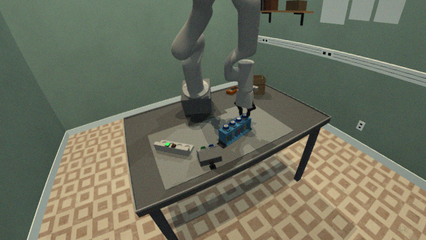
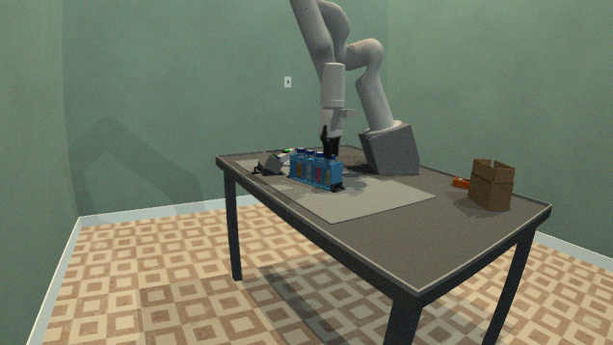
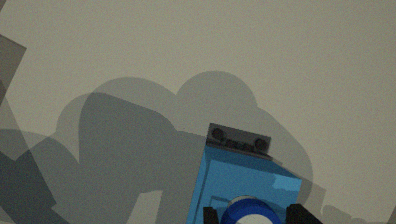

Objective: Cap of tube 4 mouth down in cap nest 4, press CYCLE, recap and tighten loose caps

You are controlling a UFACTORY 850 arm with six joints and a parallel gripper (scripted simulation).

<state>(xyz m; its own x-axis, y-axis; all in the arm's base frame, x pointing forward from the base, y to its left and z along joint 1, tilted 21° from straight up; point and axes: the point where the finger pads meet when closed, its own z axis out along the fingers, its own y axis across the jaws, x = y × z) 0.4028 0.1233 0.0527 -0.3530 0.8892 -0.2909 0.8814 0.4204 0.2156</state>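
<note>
My gripper is now 2 cm short of the blue cap marked 4, 15 cm to the left of it and 2 cm above it. The rest, counted from my hand: blue key 6 cm ahead, 28 cm to the right, 7 cm below; green key 4 cm ahead, 32 cm to the right, 7 cm below; grey key housing 7 cm ahead, 30 cm to the right, 8 cm below.
</note>
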